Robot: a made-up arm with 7 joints.
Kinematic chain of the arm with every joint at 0, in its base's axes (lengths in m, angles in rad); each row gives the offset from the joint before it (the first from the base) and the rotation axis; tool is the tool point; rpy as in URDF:
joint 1: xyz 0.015 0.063 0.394 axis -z
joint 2: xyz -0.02 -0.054 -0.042 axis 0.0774 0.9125 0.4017
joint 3: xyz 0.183 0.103 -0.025 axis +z
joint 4: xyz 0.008 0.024 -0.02 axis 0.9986 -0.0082 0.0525
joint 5: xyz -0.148 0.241 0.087 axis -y
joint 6: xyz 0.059 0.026 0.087 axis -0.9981 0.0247 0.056
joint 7: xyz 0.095 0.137 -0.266 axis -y
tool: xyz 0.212 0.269 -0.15 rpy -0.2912 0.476 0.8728
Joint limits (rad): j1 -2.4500..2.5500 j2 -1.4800..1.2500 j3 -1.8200..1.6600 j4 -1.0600..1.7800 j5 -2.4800..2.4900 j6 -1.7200..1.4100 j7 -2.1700..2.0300
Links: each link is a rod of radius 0.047 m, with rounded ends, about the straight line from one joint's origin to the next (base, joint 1, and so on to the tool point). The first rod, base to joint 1, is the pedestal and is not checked.
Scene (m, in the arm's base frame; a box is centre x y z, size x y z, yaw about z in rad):
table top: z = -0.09
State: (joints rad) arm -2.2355 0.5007 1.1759 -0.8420 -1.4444 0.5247 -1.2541
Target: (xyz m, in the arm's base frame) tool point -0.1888 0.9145 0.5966
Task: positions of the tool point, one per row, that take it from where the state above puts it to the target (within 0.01 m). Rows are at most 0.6 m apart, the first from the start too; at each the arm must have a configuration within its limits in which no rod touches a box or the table.
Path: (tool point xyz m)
1: 0.5269 -0.3744 0.2861
2: 0.0601 -0.6297 0.3763
3: -0.4780 -0.4822 0.4234
4: -0.7734 0.0090 0.4578
5: -0.6537 0.5764 0.5100
6: -0.1889 0.9144 0.5967

